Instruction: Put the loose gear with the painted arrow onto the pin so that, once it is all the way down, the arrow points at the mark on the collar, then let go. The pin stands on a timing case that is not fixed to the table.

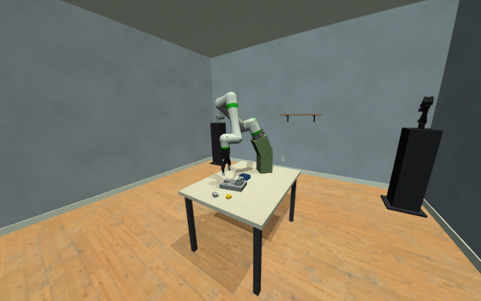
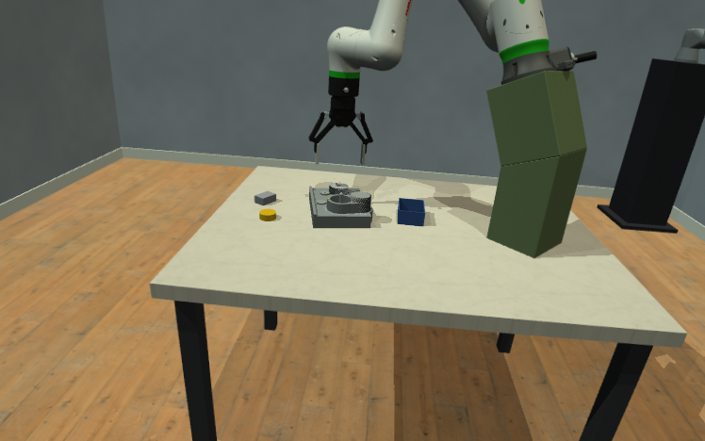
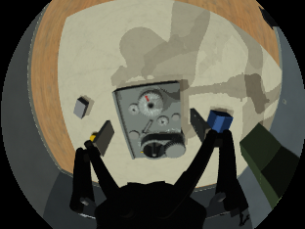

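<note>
Right now the grey gear is 100 mm below my hand. The rest, counted from my hand: grey block: 240 mm ahead, 140 mm below, 40 mm to the left; blue bin: 240 mm behind, 140 mm below, 80 mm to the left; thin pin: 100 mm below, 80 mm to the left, 10 mm ahead.
</note>
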